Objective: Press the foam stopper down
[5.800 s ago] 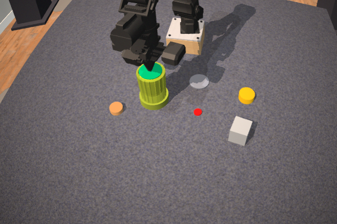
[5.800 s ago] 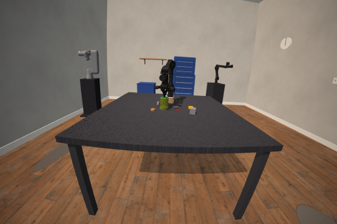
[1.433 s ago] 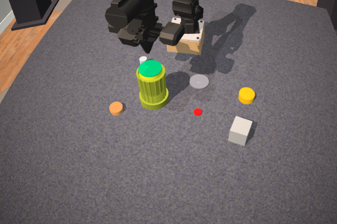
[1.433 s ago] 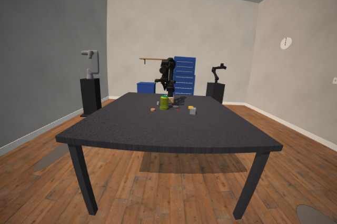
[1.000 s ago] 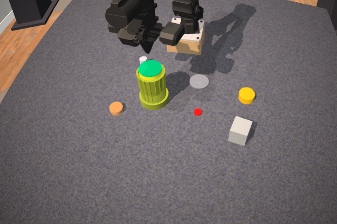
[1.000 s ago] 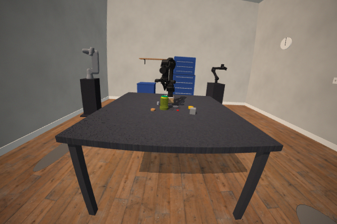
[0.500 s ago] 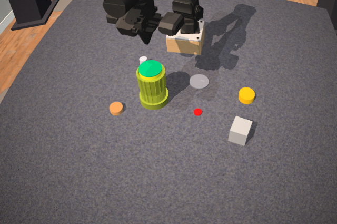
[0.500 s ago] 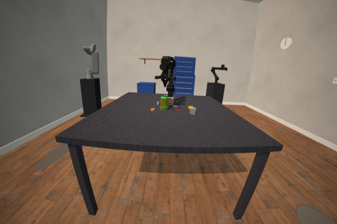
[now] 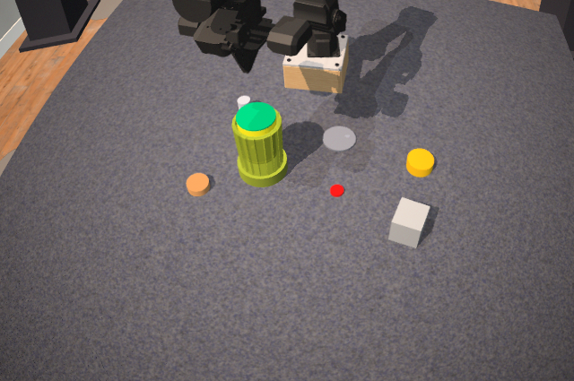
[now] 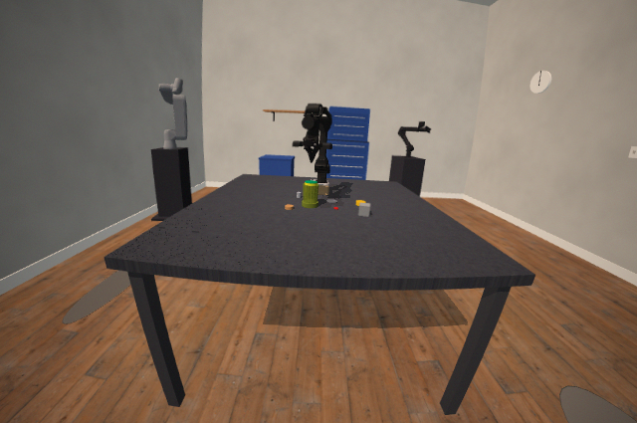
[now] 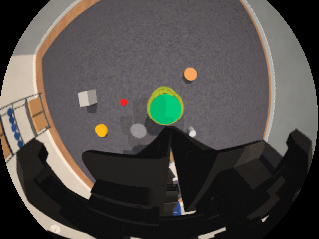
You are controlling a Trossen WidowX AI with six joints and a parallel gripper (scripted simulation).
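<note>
Right now the green foam stopper is 14 cm below my hand. From my hand the other things lie so: red dot (25 cm below, 13 cm to the left, 5 cm ahead); then grey disc (25 cm below, 14 cm to the left, 7 cm behind); then orange disc (25 cm below, 11 cm to the right, 4 cm ahead).
</note>
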